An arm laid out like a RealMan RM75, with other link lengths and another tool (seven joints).
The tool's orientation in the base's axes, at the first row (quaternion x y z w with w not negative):
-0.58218, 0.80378, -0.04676, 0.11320
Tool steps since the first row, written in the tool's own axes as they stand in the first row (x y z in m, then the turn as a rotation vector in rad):
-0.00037, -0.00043, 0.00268, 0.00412, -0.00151, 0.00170
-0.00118, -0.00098, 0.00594, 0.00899, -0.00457, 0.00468
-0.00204, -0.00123, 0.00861, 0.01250, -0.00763, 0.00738
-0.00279, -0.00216, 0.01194, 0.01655, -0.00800, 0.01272
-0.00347, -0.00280, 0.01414, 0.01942, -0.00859, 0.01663
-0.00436, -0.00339, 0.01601, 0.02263, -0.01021, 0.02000
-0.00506, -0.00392, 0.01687, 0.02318, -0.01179, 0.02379
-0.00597, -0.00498, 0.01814, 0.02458, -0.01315, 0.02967
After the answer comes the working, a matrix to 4 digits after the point.
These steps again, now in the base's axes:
0.00114, 0.00037, -0.00246, 0.00058, -0.00428, -0.00186
0.00266, 0.00114, -0.00541, 0.00267, -0.00970, -0.00474
0.00378, 0.00203, -0.00784, 0.00510, -0.01384, -0.00717
0.00565, 0.00263, -0.01078, 0.00550, -0.01749, -0.01279
0.00696, 0.00320, -0.01269, 0.00612, -0.02017, -0.01683
0.00821, 0.00396, -0.01427, 0.00747, -0.02353, -0.02017
0.00912, 0.00450, -0.01491, 0.00966, -0.02434, -0.02359
0.01067, 0.00510, -0.01580, 0.01189, -0.02576, -0.02919

The tool's axes in the first row as the columns of a matrix, in the base's axes (rounded; the answer above uses it unrounded):
-0.2965, -0.9253, 0.2364
-0.9465, 0.3178, 0.0566
-0.1275, -0.2070, -0.9700

